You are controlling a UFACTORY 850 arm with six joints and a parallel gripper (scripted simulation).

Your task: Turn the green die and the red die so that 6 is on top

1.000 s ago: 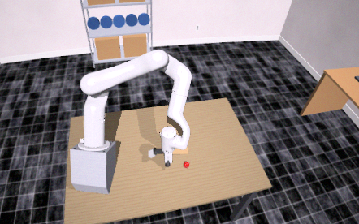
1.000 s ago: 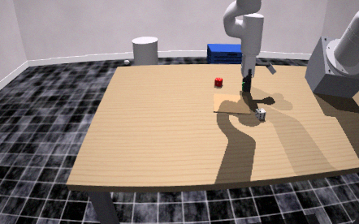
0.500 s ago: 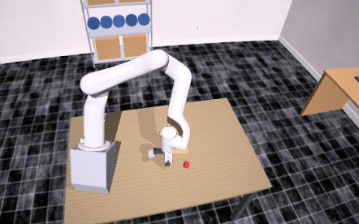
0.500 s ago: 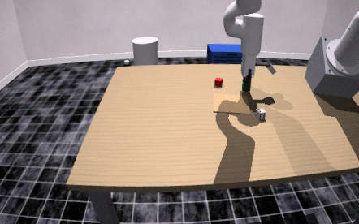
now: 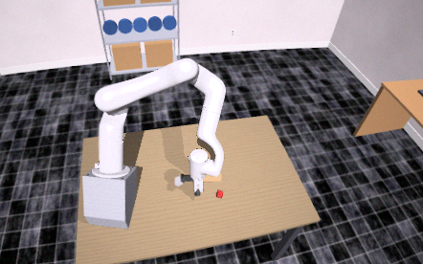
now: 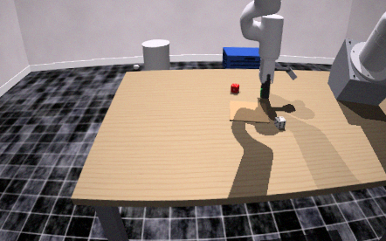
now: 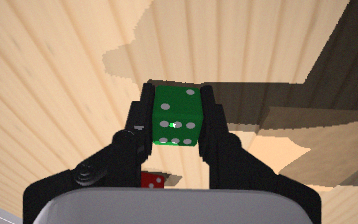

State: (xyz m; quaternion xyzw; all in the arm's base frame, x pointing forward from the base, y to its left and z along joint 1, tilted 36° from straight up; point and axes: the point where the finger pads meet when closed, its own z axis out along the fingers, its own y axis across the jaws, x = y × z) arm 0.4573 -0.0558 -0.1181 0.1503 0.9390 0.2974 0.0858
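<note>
Now: the green die 10 mm below my hand. From my hand the other things lie so: red die 110 mm ahead, 60 mm to the right, 10 mm below; then tan mat 120 mm to the left, 110 mm ahead, 20 mm below; then white die 230 mm to the left, 30 mm ahead, 10 mm below.
</note>
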